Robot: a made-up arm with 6 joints.
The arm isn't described. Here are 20 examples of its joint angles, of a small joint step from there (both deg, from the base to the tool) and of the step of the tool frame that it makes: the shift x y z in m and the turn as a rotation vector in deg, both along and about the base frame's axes.
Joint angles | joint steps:
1: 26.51 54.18 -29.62 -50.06 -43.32 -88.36 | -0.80 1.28 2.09 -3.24 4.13 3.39
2: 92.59 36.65 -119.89 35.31 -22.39 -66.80 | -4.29 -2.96 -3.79 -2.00 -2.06 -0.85
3: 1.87 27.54 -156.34 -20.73 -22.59 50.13 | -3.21 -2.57 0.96 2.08 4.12 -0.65
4: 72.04 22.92 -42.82 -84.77 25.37 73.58 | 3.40 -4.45 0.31 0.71 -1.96 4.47
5: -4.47 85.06 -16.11 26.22 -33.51 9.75 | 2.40 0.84 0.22 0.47 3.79 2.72
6: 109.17 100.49 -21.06 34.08 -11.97 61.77 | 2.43 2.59 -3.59 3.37 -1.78 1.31
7: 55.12 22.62 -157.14 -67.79 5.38 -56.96 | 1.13 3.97 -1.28 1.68 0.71 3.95
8: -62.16 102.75 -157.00 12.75 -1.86 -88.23 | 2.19 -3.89 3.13 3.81 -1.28 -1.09
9: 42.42 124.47 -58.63 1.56 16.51 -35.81 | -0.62 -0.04 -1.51 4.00 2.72 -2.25
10: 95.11 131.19 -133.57 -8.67 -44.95 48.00 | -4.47 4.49 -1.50 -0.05 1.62 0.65
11: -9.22 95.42 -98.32 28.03 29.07 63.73 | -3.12 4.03 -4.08 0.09 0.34 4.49
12: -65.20 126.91 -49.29 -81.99 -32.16 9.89 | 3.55 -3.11 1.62 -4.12 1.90 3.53
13: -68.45 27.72 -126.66 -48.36 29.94 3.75 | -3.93 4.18 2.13 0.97 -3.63 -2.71
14: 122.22 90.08 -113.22 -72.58 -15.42 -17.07 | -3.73 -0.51 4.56 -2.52 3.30 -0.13
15: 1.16 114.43 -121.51 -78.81 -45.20 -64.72 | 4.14 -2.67 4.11 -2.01 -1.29 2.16
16: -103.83 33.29 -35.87 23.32 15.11 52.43 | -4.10 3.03 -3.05 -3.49 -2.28 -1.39
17: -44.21 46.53 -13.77 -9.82 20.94 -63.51 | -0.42 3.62 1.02 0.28 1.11 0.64
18: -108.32 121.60 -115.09 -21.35 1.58 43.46 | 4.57 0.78 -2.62 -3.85 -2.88 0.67
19: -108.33 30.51 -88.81 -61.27 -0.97 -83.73 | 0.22 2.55 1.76 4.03 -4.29 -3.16
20: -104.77 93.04 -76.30 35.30 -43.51 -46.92 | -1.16 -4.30 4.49 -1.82 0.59 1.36
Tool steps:
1: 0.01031 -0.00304 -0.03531 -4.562 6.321 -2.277
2: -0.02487 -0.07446 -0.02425 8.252 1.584 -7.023
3: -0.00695 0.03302 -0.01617 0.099 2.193 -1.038
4: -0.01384 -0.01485 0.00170 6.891 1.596 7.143
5: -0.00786 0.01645 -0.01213 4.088 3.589 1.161
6: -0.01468 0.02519 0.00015 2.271 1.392 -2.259
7: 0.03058 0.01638 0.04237 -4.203 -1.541 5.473
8: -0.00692 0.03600 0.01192 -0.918 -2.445 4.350
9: 0.00161 0.00218 0.00453 0.487 1.952 -1.802
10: 0.05297 0.04236 -0.04849 -4.675 0.159 -4.223
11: 0.02828 -0.03269 -0.00393 4.381 0.471 -4.324
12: 0.00652 0.02585 0.01327 -0.405 1.986 4.067
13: 0.04581 -0.03949 0.03081 3.464 4.653 -5.987
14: 0.02552 0.03265 -0.03248 -3.769 -3.340 -7.747
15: -0.02882 0.04512 -0.00652 -0.952 2.689 5.553
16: -0.01820 -0.01720 0.02014 -0.885 5.168 -5.258
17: -0.00458 0.00382 -0.01223 4.377 3.683 -1.220
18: 0.05370 -0.01864 0.01825 -3.438 4.285 5.736
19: -0.00027 -0.03619 0.00445 2.724 1.978 2.720
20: 0.00318 0.03022 0.00164 0.300 0.524 0.088
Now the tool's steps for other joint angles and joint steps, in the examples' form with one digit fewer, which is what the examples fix.
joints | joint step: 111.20 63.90 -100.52 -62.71 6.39 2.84 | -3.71 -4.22 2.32 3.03 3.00 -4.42
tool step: 0.0300 -0.0277 -0.0070 -0.27 0.53 -6.34
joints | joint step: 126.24 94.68 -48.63 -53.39 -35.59 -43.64 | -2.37 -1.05 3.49 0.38 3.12 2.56
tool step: 0.0296 0.0014 -0.0219 -4.90 -2.52 -5.27
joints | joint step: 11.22 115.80 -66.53 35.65 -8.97 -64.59 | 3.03 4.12 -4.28 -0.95 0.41 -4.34
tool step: 0.0184 0.0319 -0.0143 -4.00 -0.33 6.46
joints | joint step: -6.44 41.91 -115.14 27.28 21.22 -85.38 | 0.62 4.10 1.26 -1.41 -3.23 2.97
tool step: 0.0516 -0.0114 0.0095 2.91 2.62 1.38
